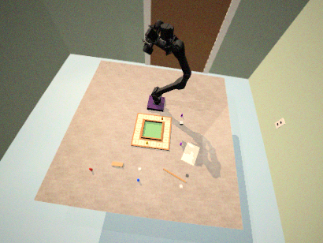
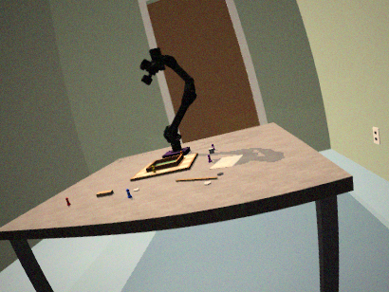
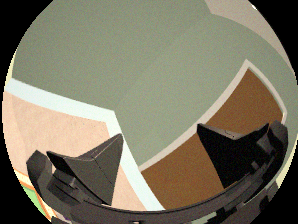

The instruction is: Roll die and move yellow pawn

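Now: gripper tip 51 cm short of the yellow pawn, 10 cm to the right of it and 51 cm above it. From my gripper tip the other things lie so: white sheet (52 cm ahead, 44 cm to the left, 54 cm below); green tray (39 cm ahead, 12 cm to the left, 53 cm below); wooden block (69 cm ahead, 7 cm to the right, 53 cm below).
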